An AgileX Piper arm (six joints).
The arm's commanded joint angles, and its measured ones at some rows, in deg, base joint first. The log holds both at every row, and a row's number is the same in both.
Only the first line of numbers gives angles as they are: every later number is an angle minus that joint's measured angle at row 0.
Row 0, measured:
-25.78, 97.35, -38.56, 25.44, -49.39, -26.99
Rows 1 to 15, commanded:
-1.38, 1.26, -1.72, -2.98, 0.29, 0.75
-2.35, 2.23, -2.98, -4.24, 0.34, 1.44
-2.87, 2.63, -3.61, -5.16, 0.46, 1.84
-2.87, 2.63, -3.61, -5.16, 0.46, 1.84
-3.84, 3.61, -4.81, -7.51, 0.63, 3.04
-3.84, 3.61, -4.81, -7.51, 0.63, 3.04
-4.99, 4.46, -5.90, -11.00, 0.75, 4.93
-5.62, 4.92, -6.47, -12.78, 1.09, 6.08
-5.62, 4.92, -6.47, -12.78, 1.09, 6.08
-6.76, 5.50, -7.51, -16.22, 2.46, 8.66
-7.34, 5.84, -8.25, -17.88, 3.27, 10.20
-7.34, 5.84, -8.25, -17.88, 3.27, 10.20
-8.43, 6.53, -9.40, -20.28, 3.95, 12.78
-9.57, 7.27, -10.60, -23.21, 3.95, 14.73
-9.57, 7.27, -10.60, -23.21, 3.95, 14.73
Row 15, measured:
-8.02, 6.58, -8.88, -18.68, 3.27, 11.35
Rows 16 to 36, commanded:
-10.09, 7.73, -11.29, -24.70, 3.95, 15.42
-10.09, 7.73, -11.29, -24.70, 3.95, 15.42
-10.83, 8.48, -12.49, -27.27, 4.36, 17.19
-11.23, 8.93, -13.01, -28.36, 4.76, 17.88
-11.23, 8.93, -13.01, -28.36, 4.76, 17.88
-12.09, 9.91, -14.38, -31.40, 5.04, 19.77
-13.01, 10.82, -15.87, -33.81, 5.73, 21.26
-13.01, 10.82, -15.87, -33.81, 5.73, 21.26
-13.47, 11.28, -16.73, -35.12, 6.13, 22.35
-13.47, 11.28, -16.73, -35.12, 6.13, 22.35
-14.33, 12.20, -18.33, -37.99, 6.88, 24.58
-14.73, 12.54, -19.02, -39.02, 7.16, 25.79
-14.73, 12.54, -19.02, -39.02, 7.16, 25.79
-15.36, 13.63, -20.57, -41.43, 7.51, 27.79
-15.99, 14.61, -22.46, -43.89, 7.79, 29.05
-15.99, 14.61, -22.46, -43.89, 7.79, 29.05
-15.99, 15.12, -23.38, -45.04, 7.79, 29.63
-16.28, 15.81, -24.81, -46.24, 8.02, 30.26
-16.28, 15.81, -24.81, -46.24, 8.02, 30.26
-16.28, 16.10, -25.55, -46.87, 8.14, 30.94
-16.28, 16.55, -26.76, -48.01, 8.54, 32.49
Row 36, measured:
-16.96, 15.87, -24.18, -43.09, 9.74, 30.49
